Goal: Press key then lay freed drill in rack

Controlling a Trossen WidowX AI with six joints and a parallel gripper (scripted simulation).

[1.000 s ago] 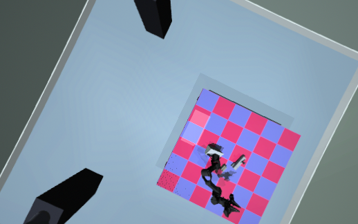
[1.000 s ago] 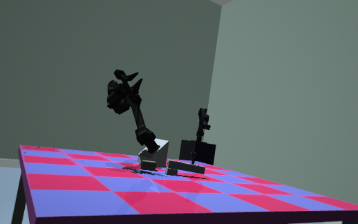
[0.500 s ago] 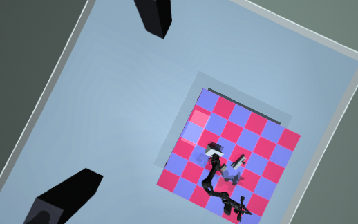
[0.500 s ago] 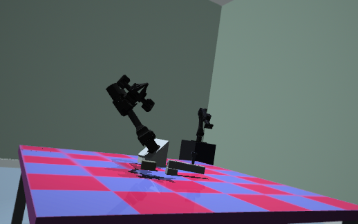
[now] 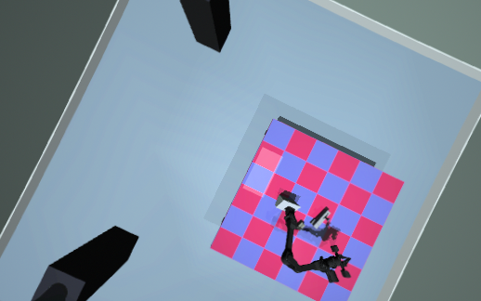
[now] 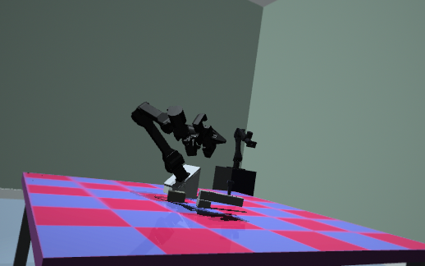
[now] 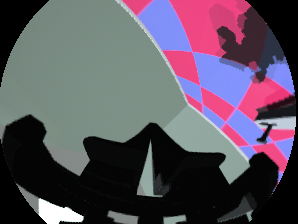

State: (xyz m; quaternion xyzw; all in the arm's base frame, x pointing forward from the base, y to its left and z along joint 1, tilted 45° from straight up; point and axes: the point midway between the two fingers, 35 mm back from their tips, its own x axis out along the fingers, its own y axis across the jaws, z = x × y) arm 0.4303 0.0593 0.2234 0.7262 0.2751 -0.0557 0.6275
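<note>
Now: the dark key pin 16 cm behind my gripper tip, 16 cm to the left of it and 18 cm below it. Also, from my gripper tip: grey rack (29 cm behind, 1 cm to the right, 24 cm below); then drill (18 cm behind, 10 cm to the left, 22 cm below); then grey housing block (17 cm behind, 12 cm to the left, 23 cm below).
</note>
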